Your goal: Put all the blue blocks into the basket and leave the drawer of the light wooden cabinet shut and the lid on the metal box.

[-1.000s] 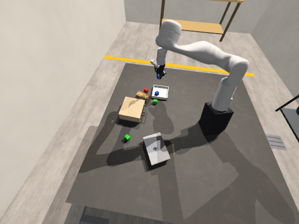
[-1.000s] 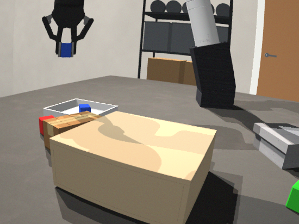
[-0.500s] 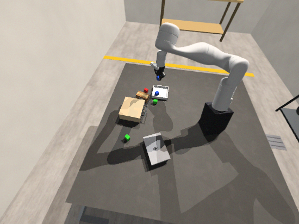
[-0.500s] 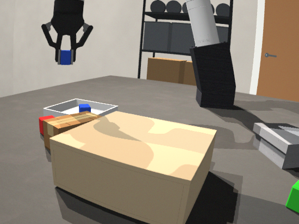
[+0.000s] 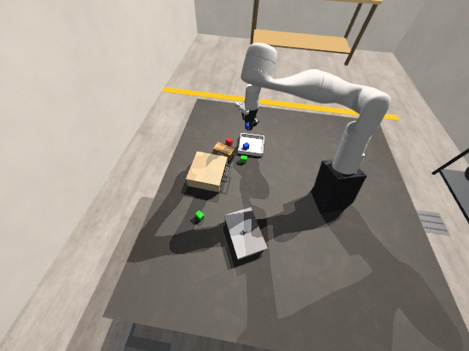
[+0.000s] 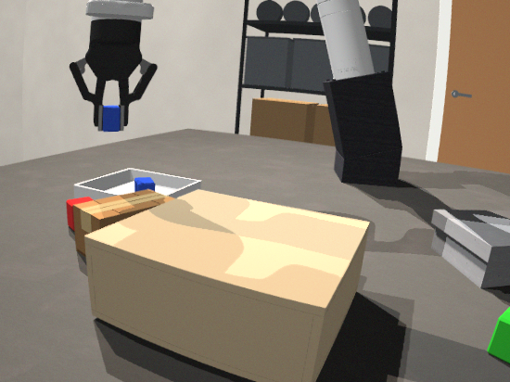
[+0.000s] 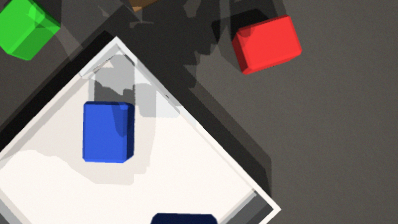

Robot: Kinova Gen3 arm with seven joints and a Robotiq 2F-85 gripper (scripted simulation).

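Now: hand 12 cm above the basket, 4 cm past it and 3 cm to the right of it. From my hand the other things lie so: red block 11 cm below, 10 cm ahead, 6 cm to the left; then brown box 15 cm to the left, 10 cm ahead, 9 cm below; then drawer 31 cm to the left, 10 cm below, 10 cm ahead.
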